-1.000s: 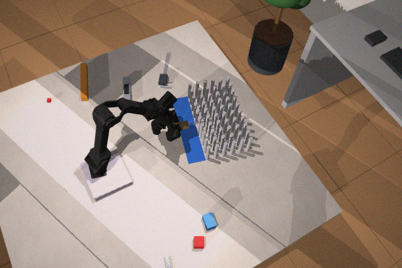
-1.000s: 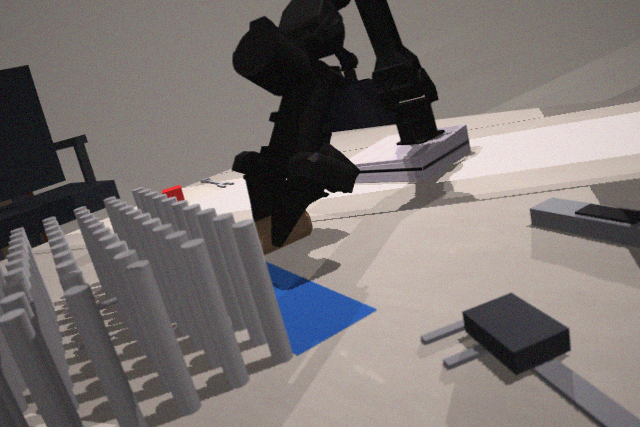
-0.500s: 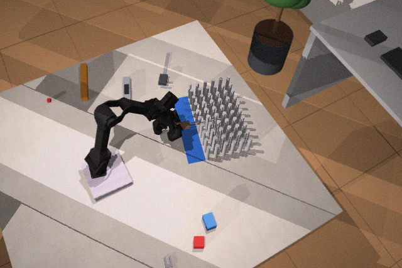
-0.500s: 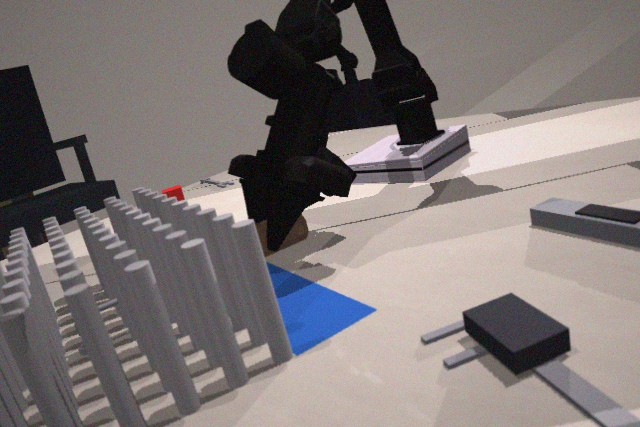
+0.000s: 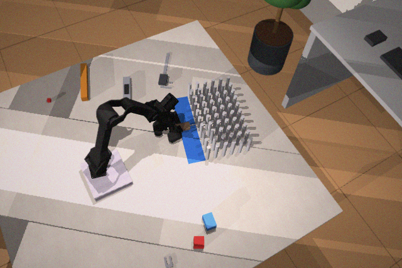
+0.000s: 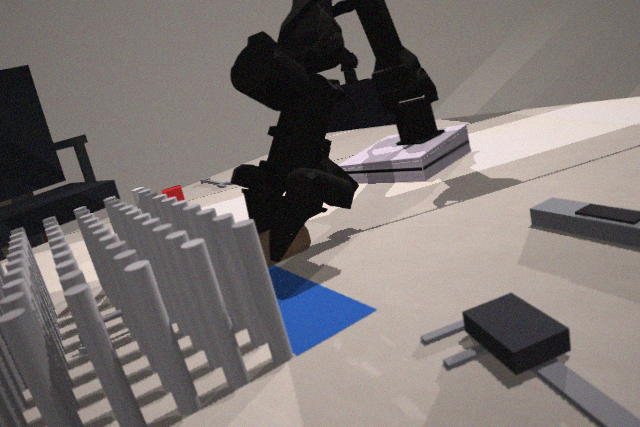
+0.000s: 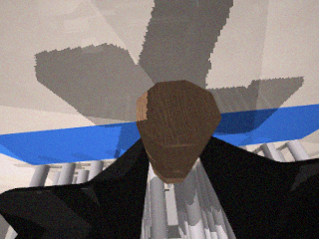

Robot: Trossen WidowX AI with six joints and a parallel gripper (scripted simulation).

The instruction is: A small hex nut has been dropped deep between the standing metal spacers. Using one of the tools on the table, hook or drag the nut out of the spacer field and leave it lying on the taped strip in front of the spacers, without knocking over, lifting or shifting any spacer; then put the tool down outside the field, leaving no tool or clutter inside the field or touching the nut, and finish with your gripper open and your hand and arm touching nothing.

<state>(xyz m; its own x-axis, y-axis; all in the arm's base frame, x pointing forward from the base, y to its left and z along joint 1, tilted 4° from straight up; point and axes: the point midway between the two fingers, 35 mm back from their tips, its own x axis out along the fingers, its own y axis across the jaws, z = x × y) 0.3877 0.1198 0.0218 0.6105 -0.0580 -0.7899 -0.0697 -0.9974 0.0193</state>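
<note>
Now: the blue taped strip 3 cm ahead of my gripper tip and 1 cm below it. Also, from my gripper tip: grey block (29 cm to the left, 20 cm behind); hex nut (21 cm ahead, 1 cm to the right, 1 cm below); tool with wooden handle (10 cm ahead, 1 cm to the right).
</note>
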